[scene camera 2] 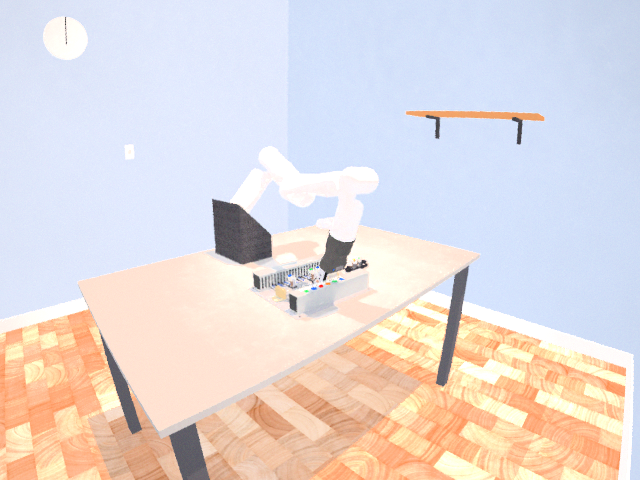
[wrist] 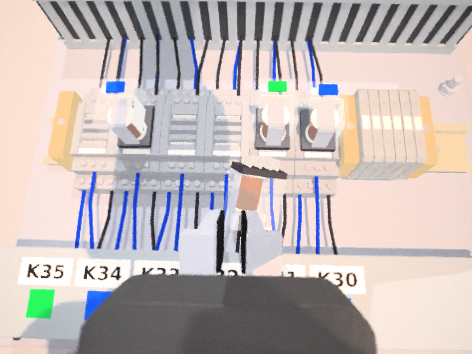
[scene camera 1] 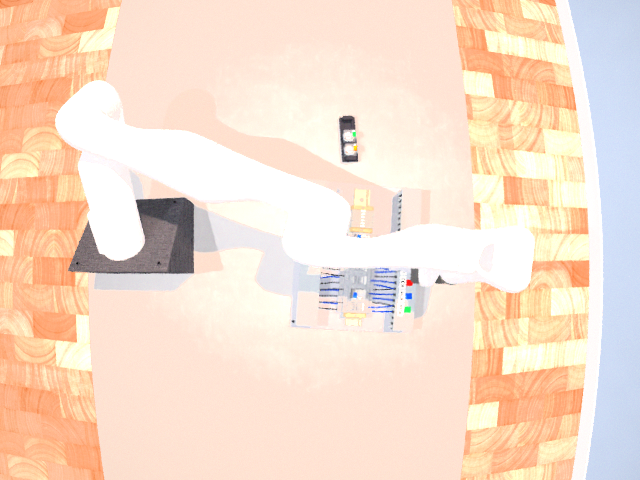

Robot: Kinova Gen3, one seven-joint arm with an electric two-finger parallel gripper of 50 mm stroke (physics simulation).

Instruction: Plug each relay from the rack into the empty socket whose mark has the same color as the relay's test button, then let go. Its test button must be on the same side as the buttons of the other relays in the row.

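Frame: origin at the arm's base, x back, y right, z up, level; metres.
Where they show: gripper, fingertip midpoint: (scene camera 2: 321,279) (wrist: 232,231); arm's base, link origin: (scene camera 2: 236,212) (scene camera 1: 123,243).
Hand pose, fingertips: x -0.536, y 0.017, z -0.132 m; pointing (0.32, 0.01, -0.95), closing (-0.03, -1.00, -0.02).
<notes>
Each offset is from my fingertips to the top centre of the thing. "spot": to the spot under its first point.
The wrist view shows a loose relay {dz -0.006, dx +0.027, dy -0.013 m} (wrist: 249,192) tipped over on the wires in front of the socket row. Its black pin base points to the row; a bit of red shows near its other end. My gripper (wrist: 232,231) (scene camera 2: 325,277) is nearly closed, a narrow empty gap between its fingers. The fingertips are at the loose relay's near end; touching cannot be told. Sockets K35 {spot: dz -0.034, dx +0.073, dy +0.091 m} (wrist: 93,131), K33 {dz -0.029, dx +0.070, dy +0.017 m} (wrist: 182,131) and K32 {spot: dz -0.033, dx +0.069, dy +0.003 m} (wrist: 227,132) are empty. K34, K31 and K30 hold relays with far-side buttons. The rack {spot: dz -0.039, dx +0.093, dy -0.229 m} (scene camera 1: 349,158) holds green-button {dz -0.013, dx +0.094, dy -0.279 m} (scene camera 1: 349,135) and orange-button {dz -0.013, dx +0.091, dy -0.247 m} (scene camera 1: 349,149) relays.
A slotted duct {spot: dz -0.053, dx +0.150, dy -0.014 m} (wrist: 250,46) runs behind the row. The near duct carries the labels and colored marks: red (scene camera 2: 321,285) for K33, orange {spot: dz +0.002, dx -0.035, dy +0.009 m} (scene camera 2: 327,283) for K32, green {spot: dz +0.001, dx -0.033, dy +0.092 m} (wrist: 40,303) for K35. Terminal blocks {dz -0.015, dx +0.066, dy -0.092 m} (wrist: 390,132) stand right of K30. The arm hides part of the panel from above.
</notes>
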